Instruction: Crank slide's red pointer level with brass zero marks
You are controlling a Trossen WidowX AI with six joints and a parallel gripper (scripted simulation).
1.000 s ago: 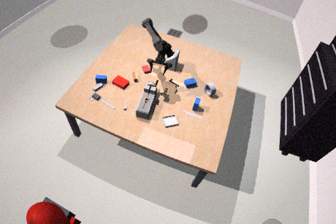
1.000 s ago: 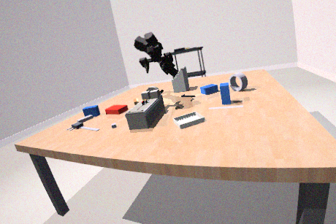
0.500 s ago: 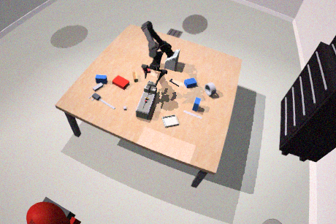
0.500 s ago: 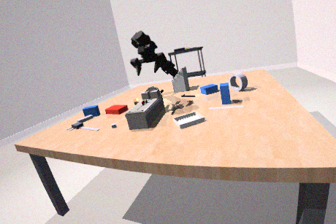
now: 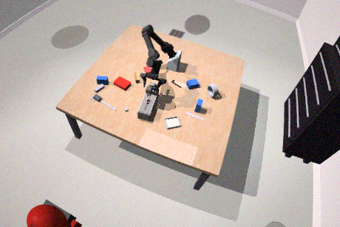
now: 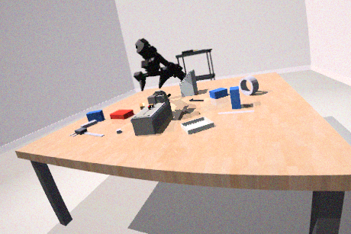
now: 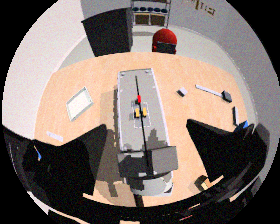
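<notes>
The dark crank handle is 150 mm behind my gripper tip, 70 mm below it and 10 mm to the left of it. Round my gripper tip: red block: 280 mm to the right, 140 mm below, 80 mm behind; then white tray: 220 mm to the left, 150 mm below, 100 mm ahead; then red pointer: 70 mm below, 60 mm ahead, 10 mm to the left.
</notes>
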